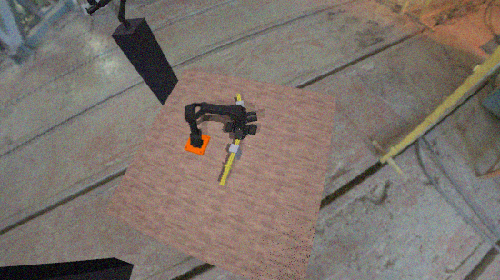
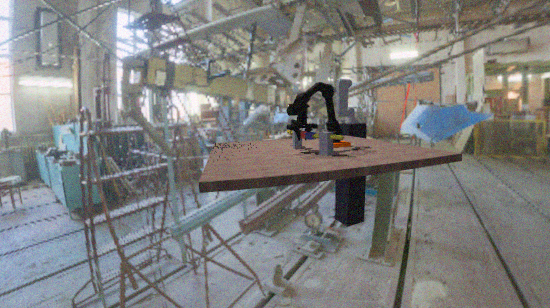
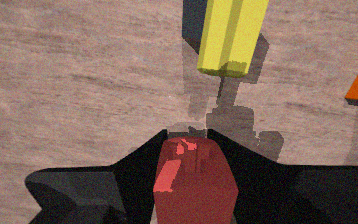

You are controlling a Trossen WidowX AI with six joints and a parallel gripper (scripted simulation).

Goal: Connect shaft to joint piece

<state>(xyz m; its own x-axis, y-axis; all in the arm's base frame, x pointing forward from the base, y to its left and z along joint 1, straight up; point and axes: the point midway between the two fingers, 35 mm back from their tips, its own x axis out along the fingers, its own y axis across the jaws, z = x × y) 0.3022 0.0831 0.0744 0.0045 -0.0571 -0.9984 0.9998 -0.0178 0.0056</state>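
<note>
Now: gripper tip 2 cm to the right of the red joint piece and 4 cm below it.
</note>
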